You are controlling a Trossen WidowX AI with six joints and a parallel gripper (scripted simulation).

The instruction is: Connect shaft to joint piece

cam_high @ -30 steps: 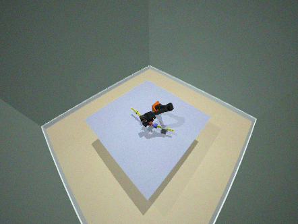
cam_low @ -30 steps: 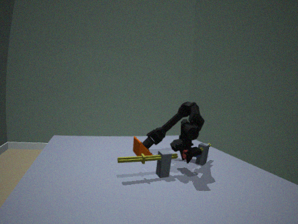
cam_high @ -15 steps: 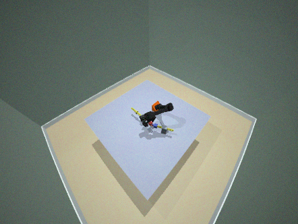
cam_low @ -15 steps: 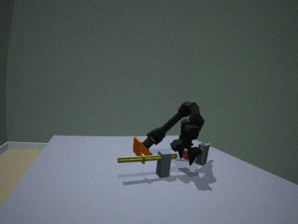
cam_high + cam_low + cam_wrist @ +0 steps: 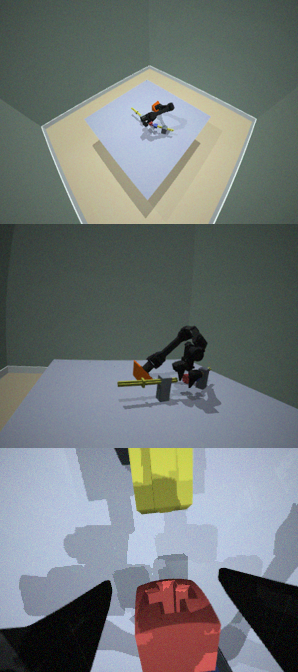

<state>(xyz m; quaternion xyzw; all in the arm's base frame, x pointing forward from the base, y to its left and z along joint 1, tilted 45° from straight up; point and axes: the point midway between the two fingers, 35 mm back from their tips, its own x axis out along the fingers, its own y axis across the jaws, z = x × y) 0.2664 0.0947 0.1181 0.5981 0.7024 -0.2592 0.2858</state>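
Right now my gripper tip is 30 mm below the red square joint piece and 20 mm to the right of it.
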